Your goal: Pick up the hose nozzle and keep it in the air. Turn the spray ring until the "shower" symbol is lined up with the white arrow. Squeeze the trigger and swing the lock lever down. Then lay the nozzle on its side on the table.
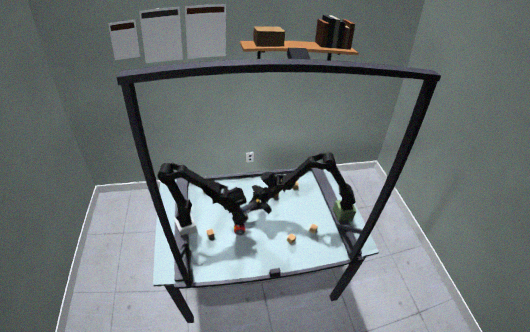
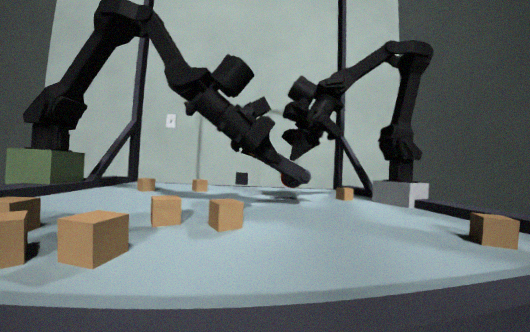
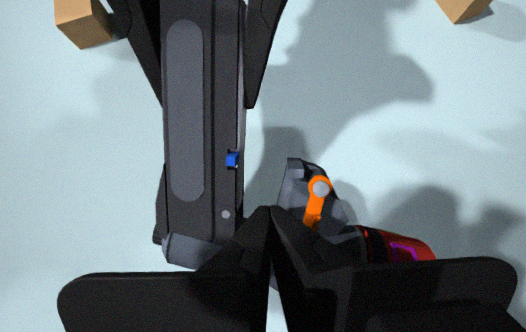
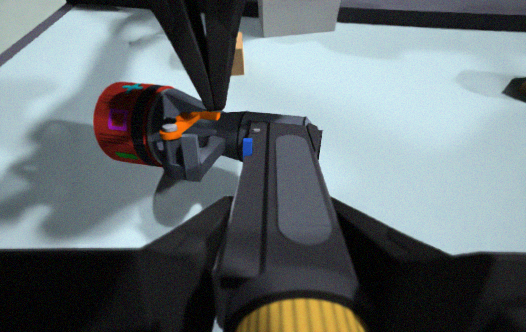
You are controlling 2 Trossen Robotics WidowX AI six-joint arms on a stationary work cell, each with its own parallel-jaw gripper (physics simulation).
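Frame: origin at the left arm's base, x ahead, y left, z up, level; centimetres.
Seen in the pictures: left gripper, fingertip midpoint: [image 1: 242, 213] [image 2: 291, 160] [image 3: 268, 215] [image 4: 216, 109]; right gripper, fingertip midpoint: [image 1: 249, 207] [image 2: 276, 161] [image 3: 209, 108] [image 4: 277, 206]; left arm's base, link origin: [image 1: 184, 221] [image 2: 400, 181]; right arm's base, link origin: [image 1: 346, 205].
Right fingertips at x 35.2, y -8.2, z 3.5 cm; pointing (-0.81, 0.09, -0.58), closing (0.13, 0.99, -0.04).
Note:
Offsets run from my right fingertips to a thing's top centre. "*": to the spot under its first point. Level surfaces: height alone.
My right gripper [image 3: 209, 108] [image 4: 277, 206] is shut on the dark grey handle of the hose nozzle @[* dx -2.2, dy +1.1, dz +0.5 cm] [image 3: 185, 150] [image 4: 304, 190], holding it above the table. The red spray ring @[dx -9.8, dy -8.2, dz -0.8 cm] [image 1: 239, 229] [image 3: 425, 249] [image 4: 106, 137] carries cyan, magenta and green symbols; the white arrow does not show. The orange lever @[dx -5.8, dy -4.2, dz +0.6 cm] [image 3: 315, 204] [image 4: 190, 124] pivots on the nozzle body, its free end pointing toward the handle side. A blue tab @[* dx -3.0, dy -1.0, dz +1.0 cm] [image 3: 232, 159] [image 4: 247, 147] sits on the handle. My left gripper [image 2: 295, 156] [image 3: 268, 215] [image 4: 216, 109] is shut and empty, its tips beside the orange lever's free end; contact is unclear.
Several orange-brown blocks @[dx -24.3, dy -1.7, dz -6.2 cm] [image 1: 210, 234] @[dx +13.4, dy -23.6, dz -6.2 cm] [image 1: 291, 239] @[dx +28.1, dy -23.6, dz -6.2 cm] [image 1: 313, 228] @[dx +14.7, dy +13.0, dz -6.2 cm] [image 2: 226, 215] lie around on the pale blue table @[dz -9.6 cm] [image 1: 220, 270]. A dark frame [image 1: 140, 135] surrounds it. The arms stand on a white base @[dx -35.2, dy +8.2, dz -3.5 cm] [image 2: 395, 192] and a green base @[dx +50.2, dy -23.7, dz -0.1 cm] [image 1: 344, 212].

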